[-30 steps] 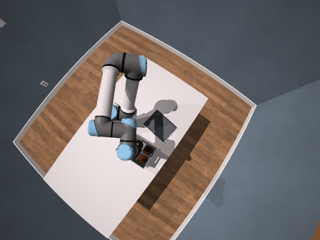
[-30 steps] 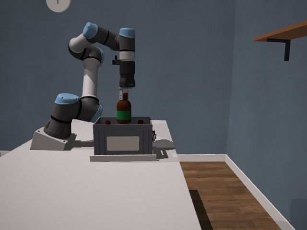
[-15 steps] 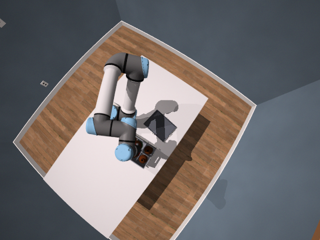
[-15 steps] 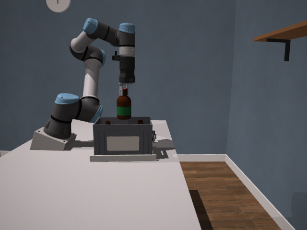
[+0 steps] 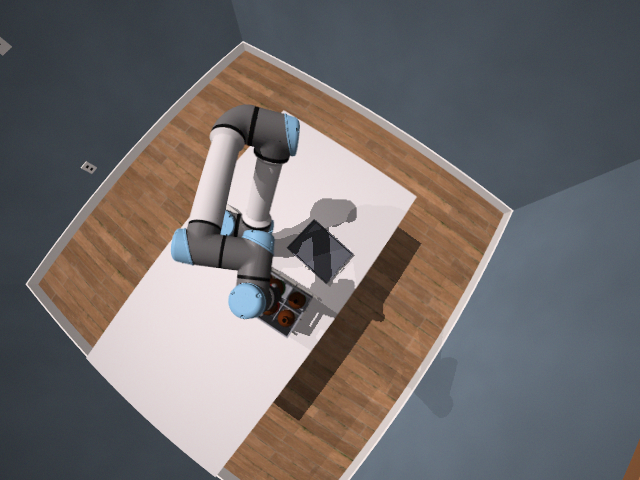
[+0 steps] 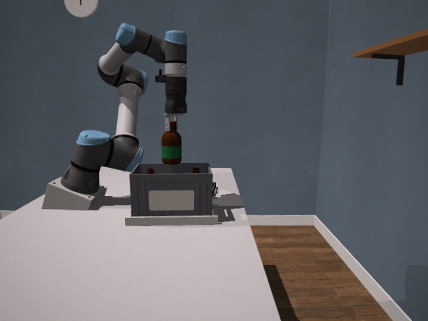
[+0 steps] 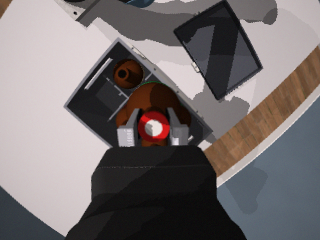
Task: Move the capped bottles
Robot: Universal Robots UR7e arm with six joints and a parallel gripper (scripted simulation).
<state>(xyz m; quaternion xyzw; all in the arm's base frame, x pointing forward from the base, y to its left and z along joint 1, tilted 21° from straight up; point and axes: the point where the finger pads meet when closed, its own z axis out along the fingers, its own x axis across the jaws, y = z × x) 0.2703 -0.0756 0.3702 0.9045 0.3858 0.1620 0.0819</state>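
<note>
The capped bottle is 60 mm below my hand. The rest, counted from my hand: dark grey crate: 240 mm below, 50 mm to the right, 10 mm ahead; then flat tray: 310 mm below, 240 mm to the left, 50 mm ahead.
</note>
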